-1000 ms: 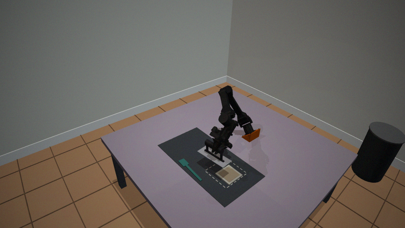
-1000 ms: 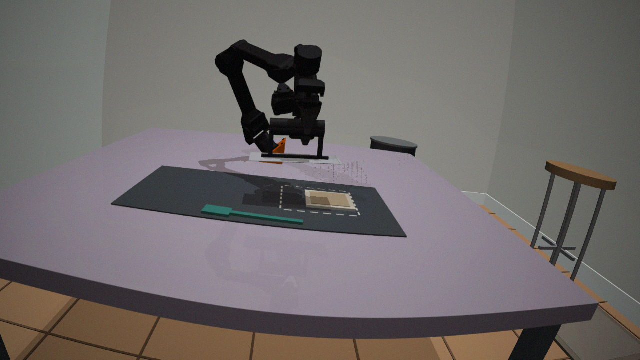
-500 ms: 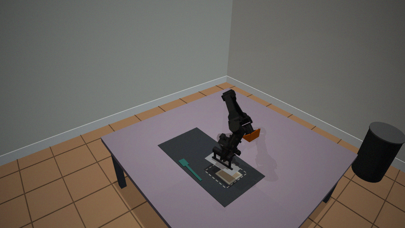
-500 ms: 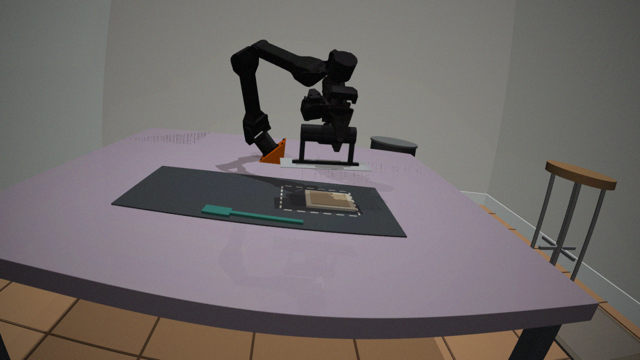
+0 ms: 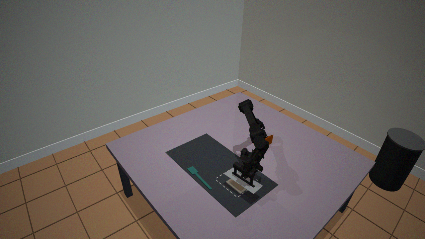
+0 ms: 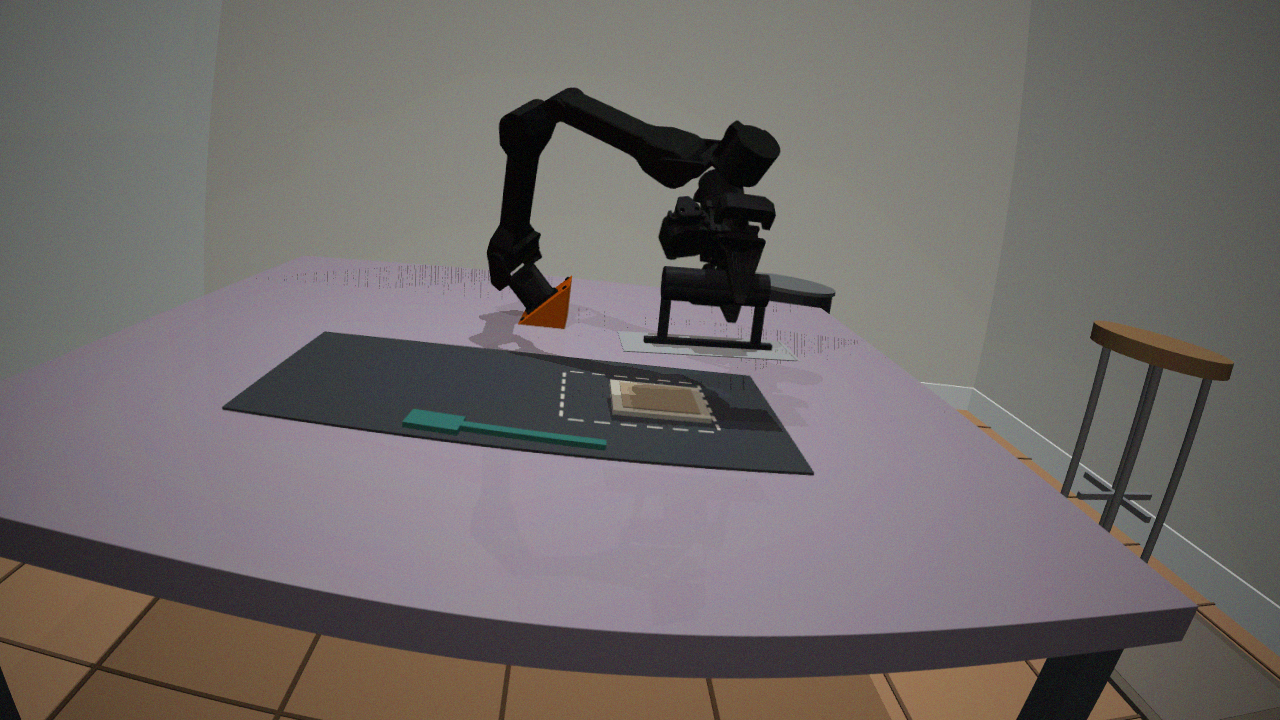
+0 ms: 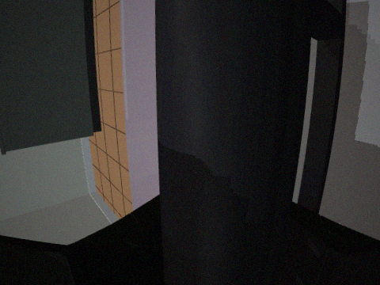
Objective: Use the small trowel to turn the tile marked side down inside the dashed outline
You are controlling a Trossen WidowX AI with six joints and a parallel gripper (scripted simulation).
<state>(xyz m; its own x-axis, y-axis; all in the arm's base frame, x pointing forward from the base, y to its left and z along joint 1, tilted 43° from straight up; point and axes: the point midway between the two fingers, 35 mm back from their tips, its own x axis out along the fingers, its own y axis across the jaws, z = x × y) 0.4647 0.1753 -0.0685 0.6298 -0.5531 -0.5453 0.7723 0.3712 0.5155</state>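
My gripper tip is now 5 cm short of the flat green tool, 27 cm to the left of it and 13 cm above it. The rest, counted from my gripper tip: beige tile: 7 cm behind, 6 cm to the right, 13 cm below; then trowel: 3 cm behind, 1 cm below.
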